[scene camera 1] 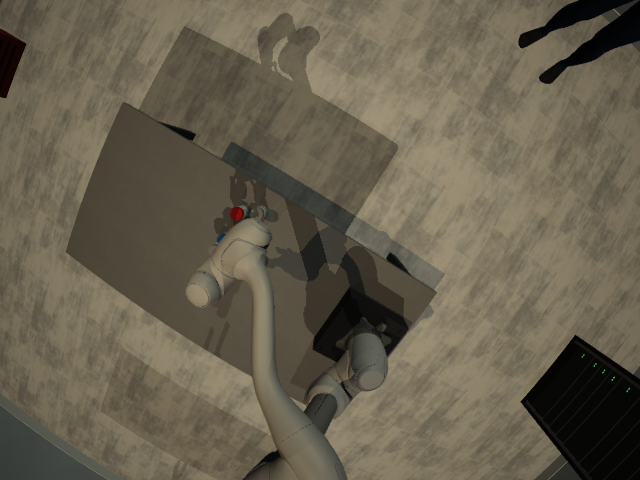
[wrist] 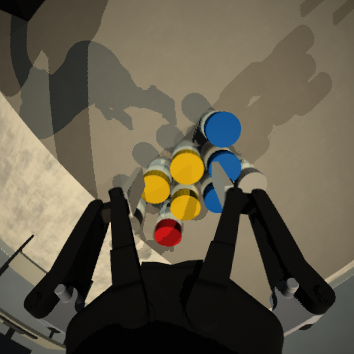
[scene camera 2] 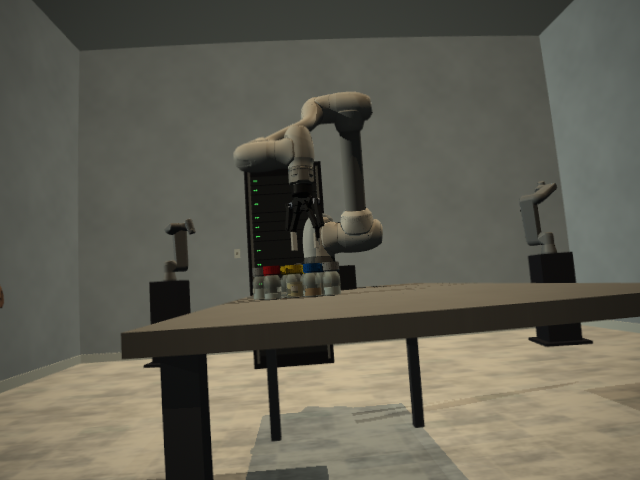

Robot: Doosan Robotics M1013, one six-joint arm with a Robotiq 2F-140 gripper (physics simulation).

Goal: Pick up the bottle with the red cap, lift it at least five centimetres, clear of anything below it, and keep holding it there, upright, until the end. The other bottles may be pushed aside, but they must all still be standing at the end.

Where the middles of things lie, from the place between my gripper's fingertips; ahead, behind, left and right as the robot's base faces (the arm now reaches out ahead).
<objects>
My gripper is now 130 mm short of the red-capped bottle (wrist: pixel 167 232), 100 mm to the left of it and 110 mm above it.
</objects>
